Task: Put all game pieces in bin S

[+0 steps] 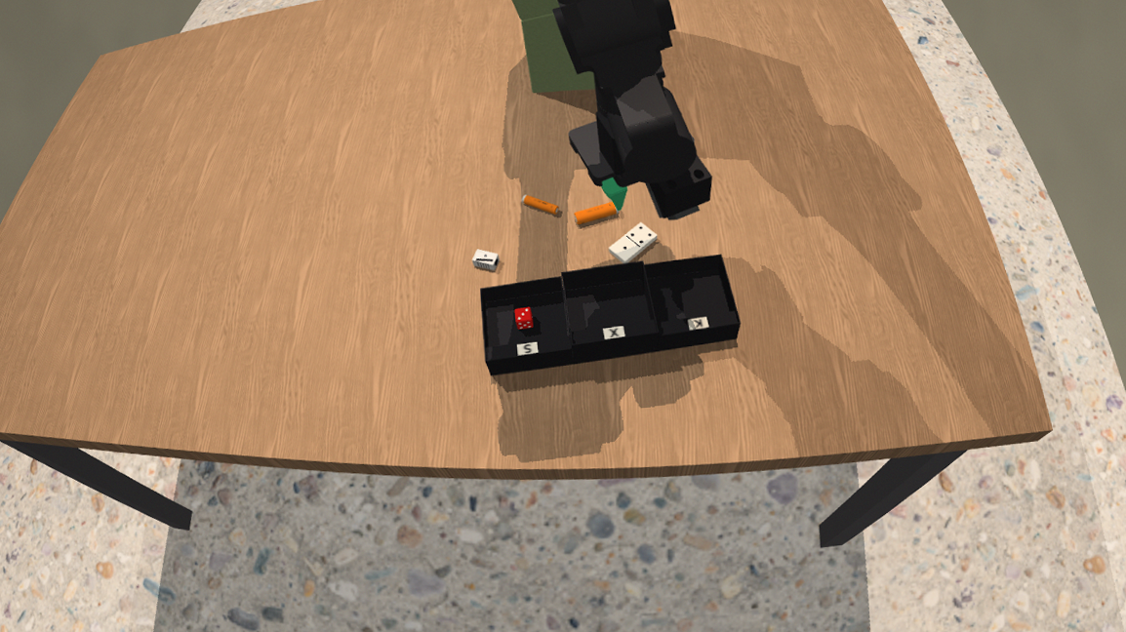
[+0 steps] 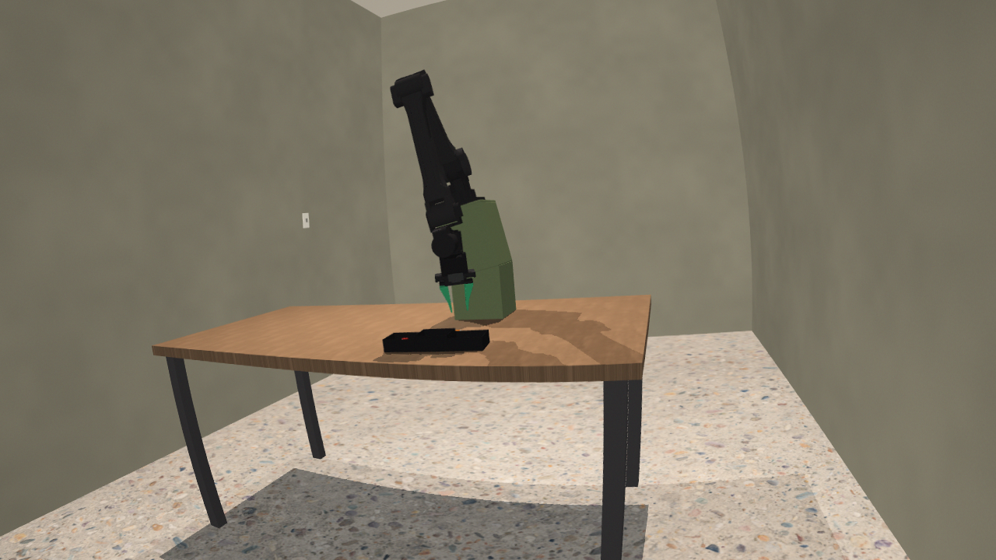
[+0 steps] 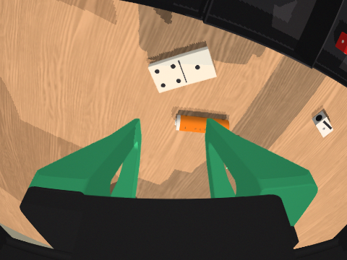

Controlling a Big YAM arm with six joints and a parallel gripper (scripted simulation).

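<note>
Now: the white domino 80 mm below my hand. From my hand the other things lie so: red die: 110 mm ahead, 110 mm to the right, 70 mm below; then black bin marked S: 100 mm ahead, 20 mm to the right, 60 mm below; then orange cylinder: 40 mm behind, 110 mm to the right, 80 mm below.
</note>
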